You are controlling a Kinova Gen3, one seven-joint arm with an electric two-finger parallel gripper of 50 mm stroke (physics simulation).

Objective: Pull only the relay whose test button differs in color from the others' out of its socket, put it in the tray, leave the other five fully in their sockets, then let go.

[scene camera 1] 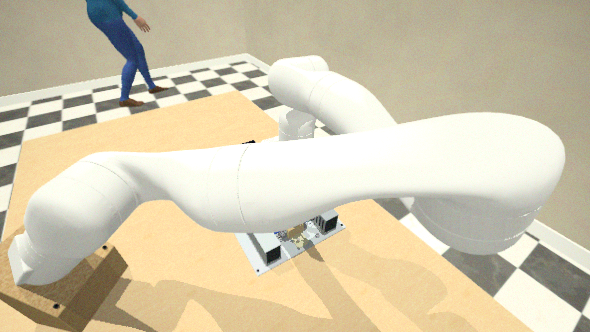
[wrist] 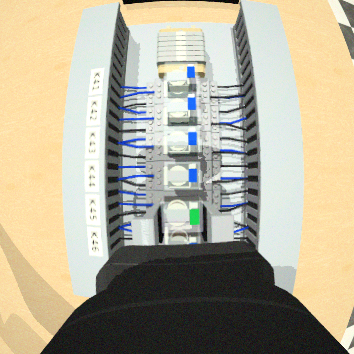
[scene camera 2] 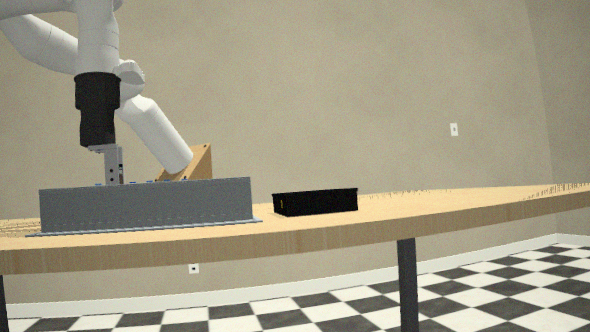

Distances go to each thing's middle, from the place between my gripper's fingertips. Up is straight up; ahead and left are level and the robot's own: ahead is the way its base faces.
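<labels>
The mounting plate (scene camera 1: 288, 249) is 60 mm below my hand, and I find it 60 mm to the left of that hand and 20 mm ahead of it.
</labels>
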